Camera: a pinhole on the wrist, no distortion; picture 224 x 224 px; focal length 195.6 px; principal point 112.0 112.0 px. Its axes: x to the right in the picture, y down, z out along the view. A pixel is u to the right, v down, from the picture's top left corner.
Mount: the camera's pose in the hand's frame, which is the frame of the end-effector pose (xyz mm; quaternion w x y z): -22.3 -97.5 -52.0 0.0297 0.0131 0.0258 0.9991
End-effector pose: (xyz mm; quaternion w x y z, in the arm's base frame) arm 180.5 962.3 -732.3 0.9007 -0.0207 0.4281 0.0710
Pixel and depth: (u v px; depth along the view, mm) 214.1 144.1 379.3
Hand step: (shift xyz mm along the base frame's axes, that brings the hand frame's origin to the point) 143.1 -117.6 373.7
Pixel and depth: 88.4 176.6 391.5
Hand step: 312.6 -170.2 191.2
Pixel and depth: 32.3 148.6 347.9
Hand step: 327.0 -108.8 86.4
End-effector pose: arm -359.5 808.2 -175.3 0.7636 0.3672 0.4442 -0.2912
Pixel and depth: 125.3 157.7 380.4
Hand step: 8.7 -360.5 100.1
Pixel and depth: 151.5 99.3 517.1
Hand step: 143.7 -385.7 244.9
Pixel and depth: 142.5 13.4 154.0
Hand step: 21.0 -82.2 63.1
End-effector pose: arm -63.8 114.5 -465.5 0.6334 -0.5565 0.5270 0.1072
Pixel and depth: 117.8 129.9 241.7
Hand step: 171.5 128.5 48.9
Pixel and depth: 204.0 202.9 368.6
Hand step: 270.9 271.7 237.6
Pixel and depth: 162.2 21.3 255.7
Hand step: 50.7 209.2 1.0
